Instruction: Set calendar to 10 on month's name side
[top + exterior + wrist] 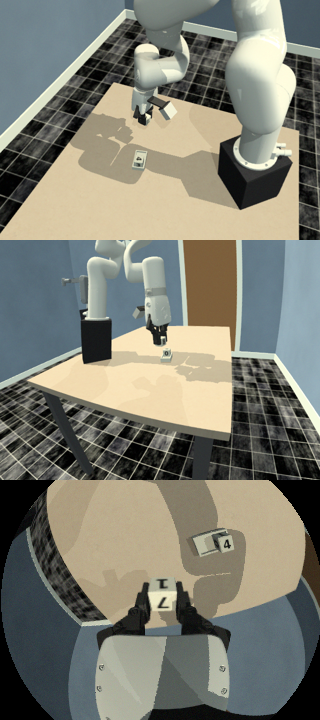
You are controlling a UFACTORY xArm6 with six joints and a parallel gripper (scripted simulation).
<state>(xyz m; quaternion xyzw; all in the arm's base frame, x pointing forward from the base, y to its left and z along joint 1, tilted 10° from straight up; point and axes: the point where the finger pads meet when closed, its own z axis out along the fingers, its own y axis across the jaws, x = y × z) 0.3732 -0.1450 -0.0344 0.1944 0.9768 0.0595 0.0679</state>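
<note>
Now: hand 1 cm past the tray, 11 cm to the right of it and 12 cm above it. Round my hand: white cube 1 cm below.
</note>
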